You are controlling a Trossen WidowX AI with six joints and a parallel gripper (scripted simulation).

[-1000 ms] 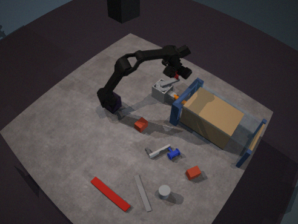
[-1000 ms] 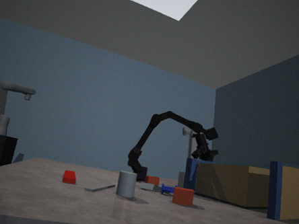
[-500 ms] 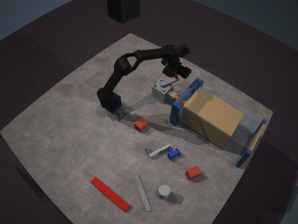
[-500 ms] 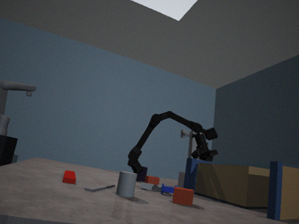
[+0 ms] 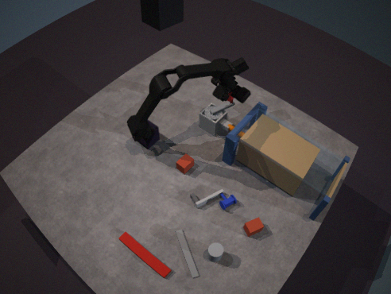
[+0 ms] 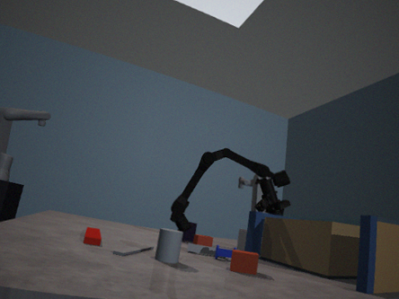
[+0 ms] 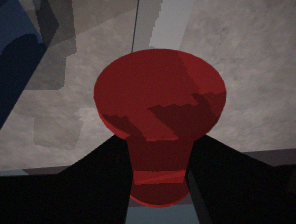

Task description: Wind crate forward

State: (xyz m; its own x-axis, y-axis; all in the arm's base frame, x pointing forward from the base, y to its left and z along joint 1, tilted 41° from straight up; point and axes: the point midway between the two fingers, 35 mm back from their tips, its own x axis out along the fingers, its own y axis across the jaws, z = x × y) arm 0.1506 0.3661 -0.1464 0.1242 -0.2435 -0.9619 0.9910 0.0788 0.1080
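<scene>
Now: gripper tip 10 mm past the winch handle with red knob, 60 mm to the left of it and 30 mm above it. The rest, counted from my gripper tip: blue t-shaped piece 300 mm ahead, 360 mm to the right, 120 mm below; grey strip 350 mm ahead, 620 mm to the right, 130 mm below; grey winch 30 mm behind, 130 mm to the right, 100 mm below.
</scene>
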